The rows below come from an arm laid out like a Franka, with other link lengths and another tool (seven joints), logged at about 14 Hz.
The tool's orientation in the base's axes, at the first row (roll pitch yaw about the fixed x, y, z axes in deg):
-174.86, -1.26, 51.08
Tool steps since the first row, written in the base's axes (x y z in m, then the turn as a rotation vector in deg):
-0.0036, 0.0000, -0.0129, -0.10, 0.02, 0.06
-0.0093, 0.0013, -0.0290, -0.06, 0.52, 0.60
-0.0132, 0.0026, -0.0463, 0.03, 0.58, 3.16
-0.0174, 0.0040, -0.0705, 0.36, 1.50, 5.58
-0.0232, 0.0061, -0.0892, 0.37, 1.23, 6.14
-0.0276, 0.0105, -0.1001, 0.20, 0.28, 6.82
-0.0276, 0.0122, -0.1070, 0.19, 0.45, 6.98
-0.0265, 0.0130, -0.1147, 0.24, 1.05, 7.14
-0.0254, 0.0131, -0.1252, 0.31, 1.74, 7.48
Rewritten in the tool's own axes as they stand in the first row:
-0.0025, -0.0016, 0.0130, -0.05, -0.10, -0.05
-0.0055, -0.0054, 0.0295, 0.38, -0.42, -0.56
-0.0073, -0.0077, 0.0470, 0.54, -0.62, -3.11
-0.0094, -0.0097, 0.0715, 1.52, -1.16, -5.47
-0.0118, -0.0138, 0.0906, 1.32, -1.03, -6.04
-0.0114, -0.0190, 0.1020, 0.49, -0.63, -6.78
-0.0102, -0.0195, 0.1090, 0.62, -0.76, -6.93
-0.0091, -0.0184, 0.1166, 1.12, -1.11, -7.05
-0.0085, -0.0167, 0.1270, 1.71, -1.52, -7.34

